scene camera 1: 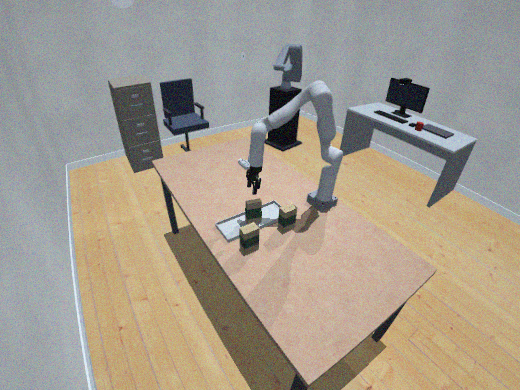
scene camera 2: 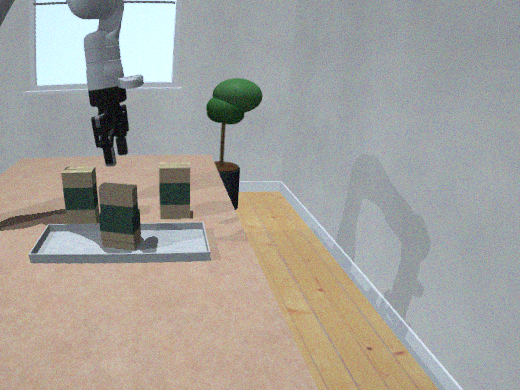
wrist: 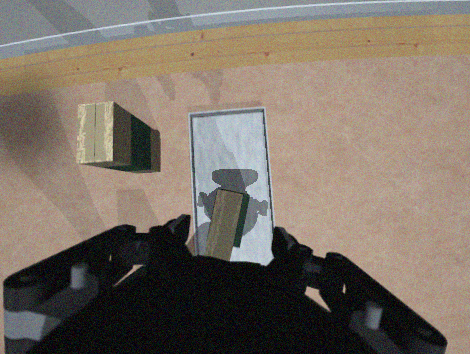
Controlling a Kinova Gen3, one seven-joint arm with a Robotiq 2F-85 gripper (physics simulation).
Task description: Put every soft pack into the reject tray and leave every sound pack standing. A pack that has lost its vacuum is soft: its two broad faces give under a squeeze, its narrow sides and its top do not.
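Frame: origin at the arm's base, x right, y ahead, z up, level; millimetres.
Seen in the pictures: gripper, between the fingertips: (scene camera 1: 251, 190) (scene camera 2: 117, 160) (wrist: 231, 231); arm's base, origin of its link: (scene camera 1: 323, 196).
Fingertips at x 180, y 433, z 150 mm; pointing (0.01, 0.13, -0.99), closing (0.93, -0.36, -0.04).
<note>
Pixels of each thing's top centre, then the offset from my fingertips to it. Level surfaces: height alone.
- tan pack with a dark green band, centre of its top: (wrist: 224, 225) (scene camera 2: 117, 185) (scene camera 1: 253, 200) dx -13, dy -3, dz -60 mm
- reject tray, centre of its top: (wrist: 233, 214) (scene camera 2: 120, 237) (scene camera 1: 253, 218) dx -9, dy -6, dz -183 mm
- second pack, centre of its top: (wrist: 94, 132) (scene camera 2: 174, 165) (scene camera 1: 249, 227) dx -153, dy +152, dz -64 mm
- third pack, centre of its top: (scene camera 2: 78, 169) (scene camera 1: 288, 207) dx -172, dy -101, dz -64 mm
- table, height of its surface: dz -205 mm
A tan pack with a dark green band (scene camera 1: 253, 209) (scene camera 2: 119, 217) (wrist: 226, 225) stands in the reject tray (scene camera 1: 229, 232) (scene camera 2: 120, 258) (wrist: 210, 137), turned a little. My gripper (scene camera 1: 255, 191) (scene camera 2: 116, 158) (wrist: 231, 231) is open and empty, above this pack and apart from it. A second pack (scene camera 1: 249, 239) (scene camera 2: 174, 192) (wrist: 120, 137) stands upright on the table outside the tray, nearer the table's long edge. A third pack (scene camera 1: 287, 219) (scene camera 2: 80, 195) stands upright outside the tray on the arm-base side; it does not show in the wrist view.
The arm's base (scene camera 1: 322, 200) is on the table (scene camera 1: 345, 280) (scene camera 2: 150, 320) (wrist: 370, 150), beyond the third pack. The two standing packs are close to one side of the tray. A desk, a chair, a cabinet and a potted plant (scene camera 2: 230, 100) are away from the table.
</note>
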